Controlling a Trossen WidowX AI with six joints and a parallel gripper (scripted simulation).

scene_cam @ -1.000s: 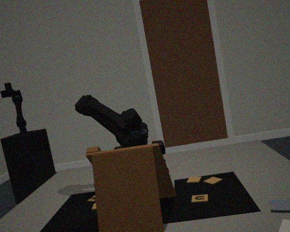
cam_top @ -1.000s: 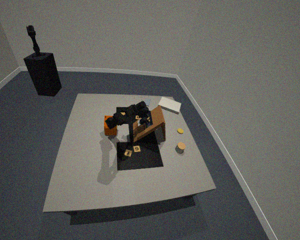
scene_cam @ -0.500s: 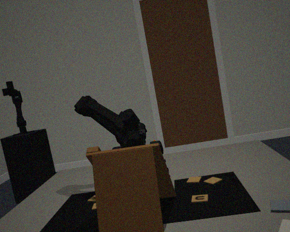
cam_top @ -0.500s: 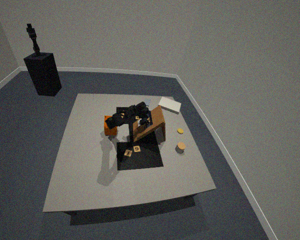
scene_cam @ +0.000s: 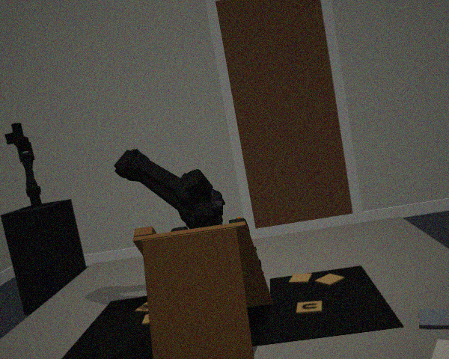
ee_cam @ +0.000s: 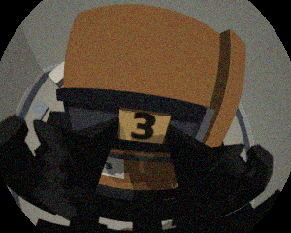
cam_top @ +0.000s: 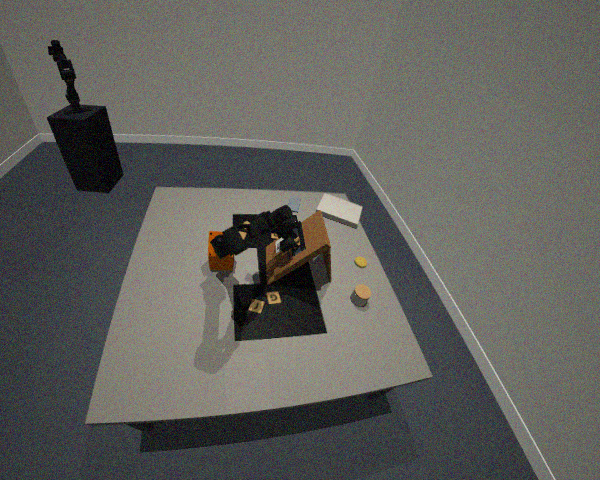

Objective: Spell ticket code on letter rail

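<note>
My gripper tip is 6 cm past the white ticket, 6 cm to the right of it and 8 cm above it. Also, from my gripper tip: yellow disc 38 cm ahead, 5 cm to the left, 16 cm below; then black mat 13 cm behind, 1 cm to the right, 16 cm below; then grey-blue card 3 cm ahead, 51 cm to the left, 16 cm below.
</note>
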